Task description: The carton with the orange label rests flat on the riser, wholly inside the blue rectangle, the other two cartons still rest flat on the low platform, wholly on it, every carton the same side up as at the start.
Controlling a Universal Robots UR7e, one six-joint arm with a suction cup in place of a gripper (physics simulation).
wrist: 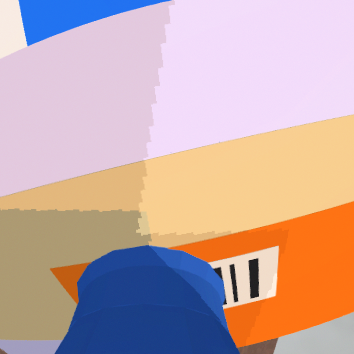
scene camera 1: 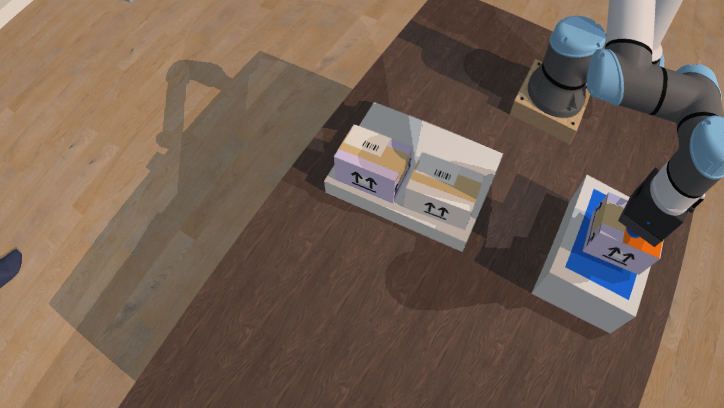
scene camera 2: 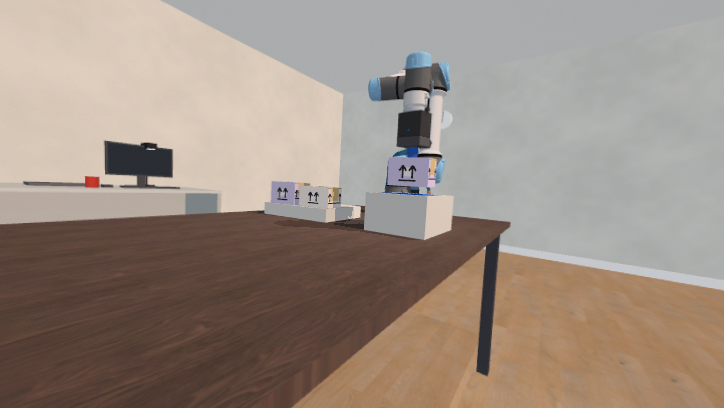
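Where they show: end effector, tool point: point(wrist: 153, 260) point(scene camera 1: 631, 232) point(scene camera 2: 412, 162); arm's base, origin of the base link: point(scene camera 1: 555, 93).
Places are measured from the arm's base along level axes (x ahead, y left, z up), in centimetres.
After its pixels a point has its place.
Observation:
The carton with the orange label point(scene camera 1: 605, 249) {x 41.3, y 24.3, z 12.6 cm} point(scene camera 2: 400, 174) {x 41.1, y 25.2, z 12.0 cm} point(wrist: 250, 75) is lilac, level, arrows pointing up. It hangs on my suction cup point(scene camera 1: 633, 233) point(scene camera 2: 412, 152) point(wrist: 150, 300), a small gap above the riser point(scene camera 1: 572, 310) {x 47.1, y 26.7, z -4.2 cm} point(scene camera 2: 395, 215) {x 47.0, y 28.0, z -0.2 cm} point(wrist: 7, 30) {x 27.3, y 16.8, z 6.1 cm} in scene camera 2. The blue rectangle point(scene camera 1: 602, 279) {x 43.2, y 27.6, z 6.1 cm} point(scene camera 2: 405, 193) {x 34.3, y 23.6, z 6.1 cm} point(wrist: 75, 15) {x 27.3, y 21.9, z 6.1 cm} lies on the riser's top, partly hidden by the carton. A lilac carton point(scene camera 1: 344, 172) {x 50.8, y -27.7, z 3.3 cm} point(scene camera 2: 276, 192) {x 50.6, y -26.7, z 3.1 cm} and a white carton point(scene camera 1: 415, 197) {x 48.1, y -12.7, z 4.3 cm} point(scene camera 2: 306, 196) {x 47.8, y -11.3, z 2.6 cm} rest flat on the low platform point(scene camera 1: 466, 141) {x 26.3, y -12.1, z -1.2 cm} point(scene camera 2: 293, 210) {x 50.3, y -15.6, z -3.1 cm}, arrows up.
The dark wooden table point(scene camera 1: 303, 304) {x 75.7, y -20.1, z -5.9 cm} point(scene camera 2: 202, 278) {x 98.8, y 29.4, z -5.9 cm} carries the riser and platform, which stand apart. The arm's wooden base block point(scene camera 1: 544, 124) {x 8.1, y 1.0, z -3.5 cm} stands behind them. A desk point(scene camera 2: 111, 205) with a monitor point(scene camera 2: 139, 159) and a red mug point(scene camera 2: 92, 181) stands away from the table.

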